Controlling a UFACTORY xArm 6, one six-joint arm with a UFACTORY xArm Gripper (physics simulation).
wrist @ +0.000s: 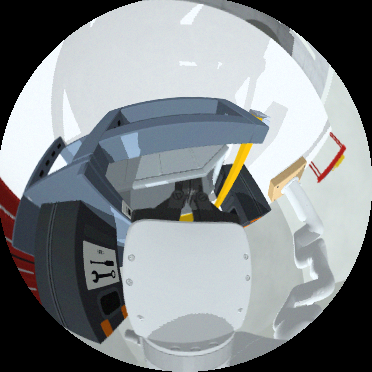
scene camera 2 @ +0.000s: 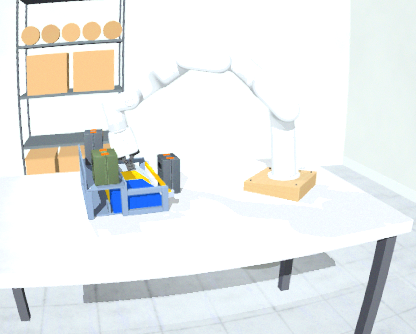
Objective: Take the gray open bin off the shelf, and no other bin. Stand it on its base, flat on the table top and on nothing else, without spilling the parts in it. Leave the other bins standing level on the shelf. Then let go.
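Where they show: gripper, between the fingertips: (wrist: 187, 171); arm's base, origin of its link: (wrist: 289, 184) (scene camera 2: 283, 175).
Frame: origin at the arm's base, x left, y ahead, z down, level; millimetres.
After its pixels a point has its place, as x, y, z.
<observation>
The gray open bin (wrist: 167, 162) @(-298, 543, -9) shows in the wrist view inside the blue-gray shelf (wrist: 185, 134) @(-346, 526, -38) (scene camera 2: 124, 202) @(16, 633, -1), behind its upper bar. Part of its divided inside and its near rim are visible; the gripper hides some of it, and its parts cannot be made out. My gripper (wrist: 187, 171) @(-274, 522, -8) (scene camera 2: 131, 166) @(-274, 522, -8) is shut and empty, its fingertips by the near rim of the gray bin. Whether they touch it I cannot tell. In the scene view a blue bin (scene camera 2: 145, 201) @(4, 558, 11) sits low in the shelf, with a yellow bin (scene camera 2: 134, 175) @(-192, 534, -16) behind it.
A green case (scene camera 2: 106, 168) @(-17, 678, -110) stands at the shelf's left. Dark cases (scene camera 2: 169, 173) (wrist: 65, 260) stand right of the shelf and at its back left. The robot's wooden base (scene camera 2: 280, 186) @(89, 83, 3) (wrist: 287, 180) @(-49, 63, 7) is farther right on the white table (scene camera 2: 210, 240) @(275, 460, 47).
</observation>
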